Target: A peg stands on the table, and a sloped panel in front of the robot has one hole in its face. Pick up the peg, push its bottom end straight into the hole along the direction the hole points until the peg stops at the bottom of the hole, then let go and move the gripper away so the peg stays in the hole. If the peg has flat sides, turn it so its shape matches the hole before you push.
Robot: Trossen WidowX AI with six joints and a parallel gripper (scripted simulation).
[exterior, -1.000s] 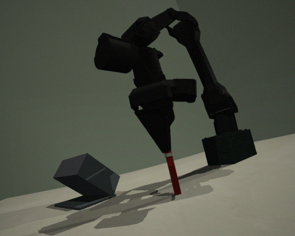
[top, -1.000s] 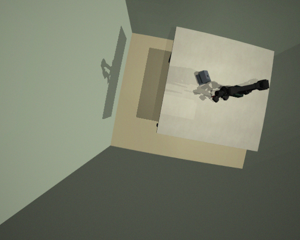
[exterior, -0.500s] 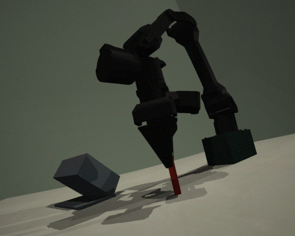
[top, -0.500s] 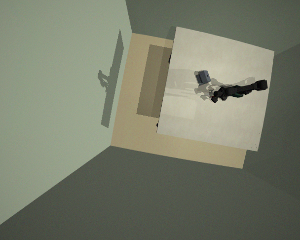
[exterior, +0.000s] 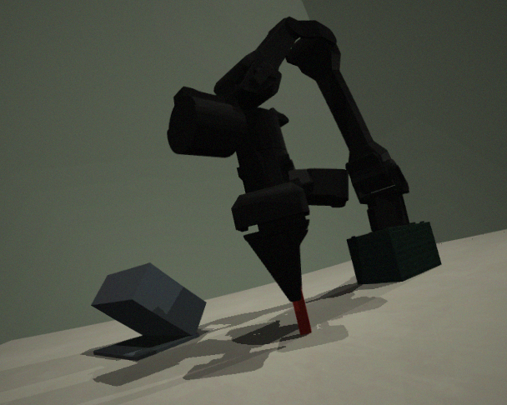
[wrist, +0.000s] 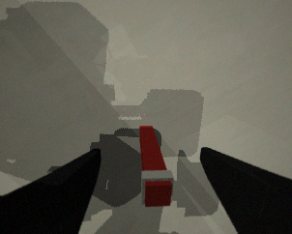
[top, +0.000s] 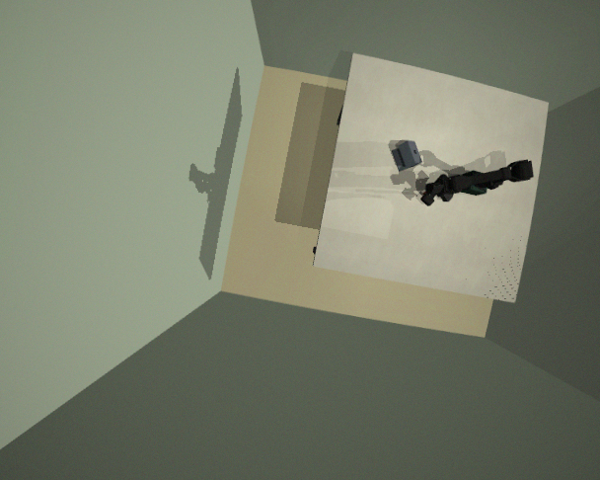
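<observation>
My gripper tip is 180 mm short of the grey sloped panel block, 160 mm to the left of it and 20 mm below it. From my gripper tip the other things lie so: red peg (20 mm above); flat grey plate (190 mm ahead, 150 mm to the right, 40 mm below).
</observation>
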